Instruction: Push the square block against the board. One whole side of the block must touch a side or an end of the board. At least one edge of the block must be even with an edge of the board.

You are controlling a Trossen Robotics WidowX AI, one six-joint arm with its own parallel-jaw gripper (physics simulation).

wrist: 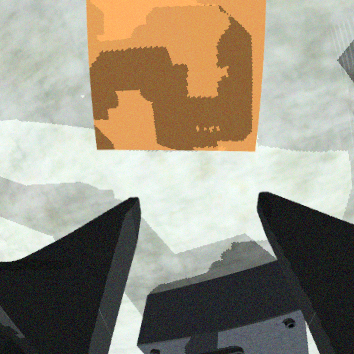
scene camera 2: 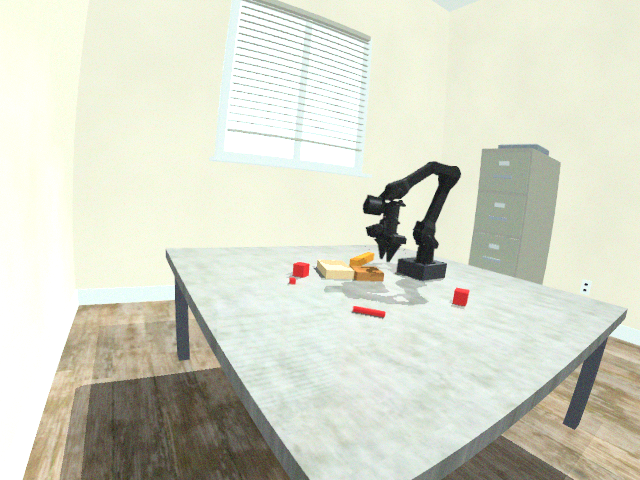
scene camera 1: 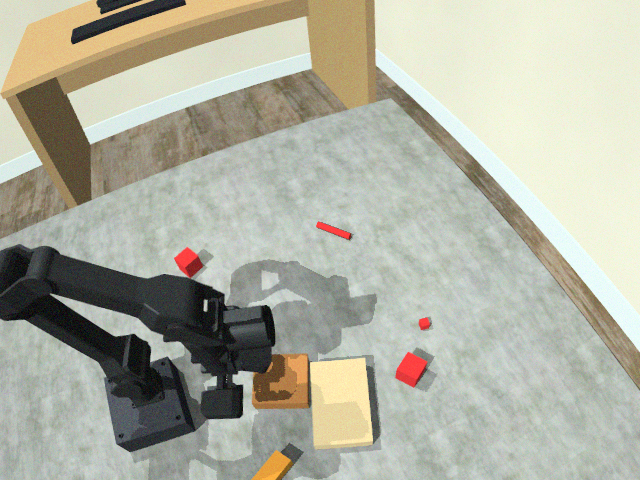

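Pixels of known places: gripper, between the fingertips: (wrist: 198,202) (scene camera 2: 384,260) (scene camera 1: 237,379); arm's base, origin of its link: (scene camera 2: 424,262) (scene camera 1: 145,388).
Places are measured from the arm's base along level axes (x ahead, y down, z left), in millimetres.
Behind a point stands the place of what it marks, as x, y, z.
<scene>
The orange square block (scene camera 1: 296,369) {277, 27, -40} (scene camera 2: 368,273) {267, 30, -4} (wrist: 175,30) {259, 27, -52} lies flat beside the cream board (scene camera 1: 341,382) {342, 27, -93} (scene camera 2: 334,270) {371, 28, -56}. In scene camera 1 its right side runs along the board's left side, with a thin line between them; whether they touch fully is unclear. The block's upper edge there sits slightly above the board's upper edge. My gripper (scene camera 2: 385,258) {175, -4, -37} (wrist: 198,202) {175, -4, -37} is open and empty, pointing down above the table on the base side of the block. In the wrist view the block's near edge lies beyond the fingertips, roughly square to them. The fingertips are hidden in scene camera 1.
A yellow-orange bar (scene camera 1: 272,466) {181, 25, -199} (scene camera 2: 361,259) {153, 29, -203} lies near the block and board. A red cube (scene camera 1: 411,368) {462, 16, -121} (scene camera 2: 300,269) {478, 30, -97} and a tiny red cube (scene camera 1: 424,323) {532, 40, -37} (scene camera 2: 292,280) {538, 44, -26} are beyond the board. Another red cube (scene camera 1: 188,261) {135, 16, 272} (scene camera 2: 460,296) {149, 30, 296} and a red stick (scene camera 1: 333,230) {456, 44, 251} (scene camera 2: 368,311) {463, 47, 260} lie farther off.
</scene>
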